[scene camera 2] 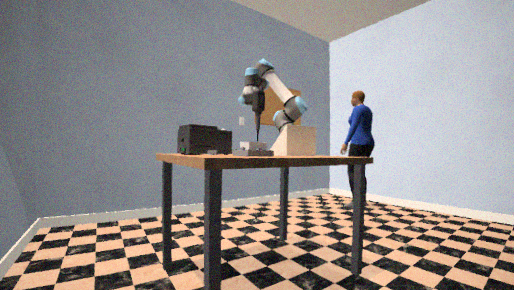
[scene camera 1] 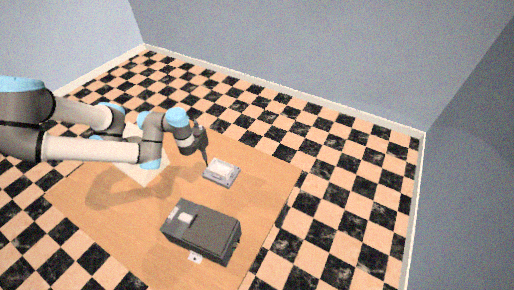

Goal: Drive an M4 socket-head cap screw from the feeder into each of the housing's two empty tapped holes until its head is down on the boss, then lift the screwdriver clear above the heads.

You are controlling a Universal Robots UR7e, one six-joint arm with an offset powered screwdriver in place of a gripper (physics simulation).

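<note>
My screwdriver (scene camera 1: 206,164) (scene camera 2: 257,139) points down with its thin bit at the housing's far left corner in scene camera 1. In scene camera 2 the tip is at the height of the housing's top, or close to it. The housing (scene camera 1: 221,169) (scene camera 2: 253,145) is a pale block on a grey base plate (scene camera 1: 229,184) (scene camera 2: 254,153). Whether the tip touches it or carries a screw is too small to tell. The tapped holes and any screw heads cannot be made out. The dark grey box-shaped feeder (scene camera 1: 212,229) (scene camera 2: 202,139) stands apart from the housing on the table.
A small white plate with a dark spot (scene camera 1: 195,257) lies beside the feeder on the wooden table (scene camera 1: 120,227) (scene camera 2: 280,161). The arm's pale pedestal (scene camera 2: 300,141) stands behind the housing in scene camera 2. A person in a blue top (scene camera 2: 361,125) stands beyond the table.
</note>
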